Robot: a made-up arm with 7 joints.
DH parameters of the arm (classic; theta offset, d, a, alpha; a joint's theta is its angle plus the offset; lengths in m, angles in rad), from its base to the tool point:
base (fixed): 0 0 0 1.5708
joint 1: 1.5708 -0.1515 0 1.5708
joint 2: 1.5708 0 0 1.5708
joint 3: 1.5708 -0.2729 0 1.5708
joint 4: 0 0 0 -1.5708
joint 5: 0 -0.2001 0 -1.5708
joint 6: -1.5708 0 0 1.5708
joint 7: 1.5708 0 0 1.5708
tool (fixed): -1.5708 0 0 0
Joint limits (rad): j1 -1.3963..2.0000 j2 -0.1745..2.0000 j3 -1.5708..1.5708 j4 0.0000..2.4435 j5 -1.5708..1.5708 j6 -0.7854..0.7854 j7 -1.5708..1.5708
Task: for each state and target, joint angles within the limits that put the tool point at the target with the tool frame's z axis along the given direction. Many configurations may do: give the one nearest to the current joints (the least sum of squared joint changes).
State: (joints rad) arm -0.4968 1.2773 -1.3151 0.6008 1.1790 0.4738 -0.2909
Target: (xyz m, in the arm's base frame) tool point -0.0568 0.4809 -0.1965 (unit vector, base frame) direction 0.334 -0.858 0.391
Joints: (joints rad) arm -0.5061 1.5230 -1.3273 1.2365 1.1030 0.6283 -0.5509
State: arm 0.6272 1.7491 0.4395 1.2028 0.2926 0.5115 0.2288
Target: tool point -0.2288 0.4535 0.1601 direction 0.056 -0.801 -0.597
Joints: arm 1.4241 1.9506 0.7652 1.0465 0.2913 0.7854 0.3530
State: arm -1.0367 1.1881 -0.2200 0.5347 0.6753 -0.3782 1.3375
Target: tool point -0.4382 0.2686 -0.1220 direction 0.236 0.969 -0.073
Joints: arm -1.3878 0.3067 -0.5588 0.2393 0.4426 -0.3747 1.5495
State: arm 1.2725 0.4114 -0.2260 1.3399 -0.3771 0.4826 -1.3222
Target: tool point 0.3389 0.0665 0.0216 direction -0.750 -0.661 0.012
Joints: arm 1.0179 -0.1745 -0.1794 1.4972 0.2540 0.7854 -1.1652
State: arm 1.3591 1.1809 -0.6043 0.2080 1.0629 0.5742 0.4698
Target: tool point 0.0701 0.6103 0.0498 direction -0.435 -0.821 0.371
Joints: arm 1.5186 1.5032 -0.5968 0.3284 0.8312 0.6639 0.1059
